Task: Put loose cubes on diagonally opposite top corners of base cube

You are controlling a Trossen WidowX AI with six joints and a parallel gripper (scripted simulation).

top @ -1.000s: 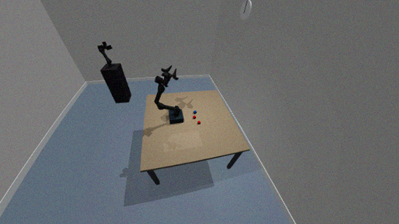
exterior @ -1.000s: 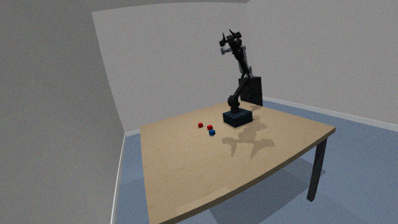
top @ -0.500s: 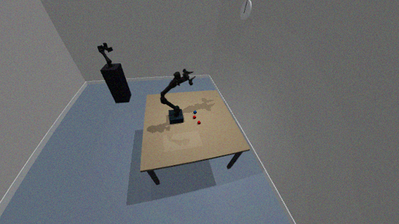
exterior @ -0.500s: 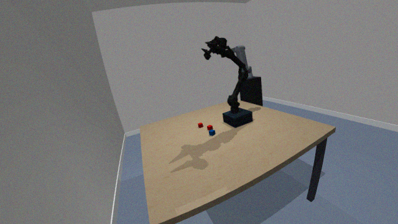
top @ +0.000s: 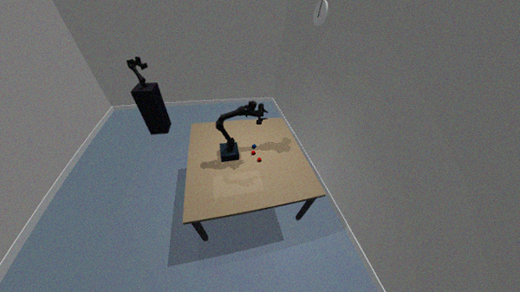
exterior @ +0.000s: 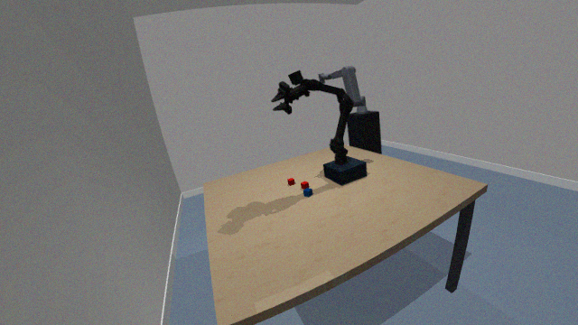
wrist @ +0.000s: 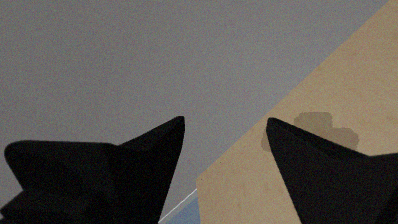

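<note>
Now: gripper tip 480 mm above the blue base cube, 80 mm to the right of it and 80 mm past it.
</note>
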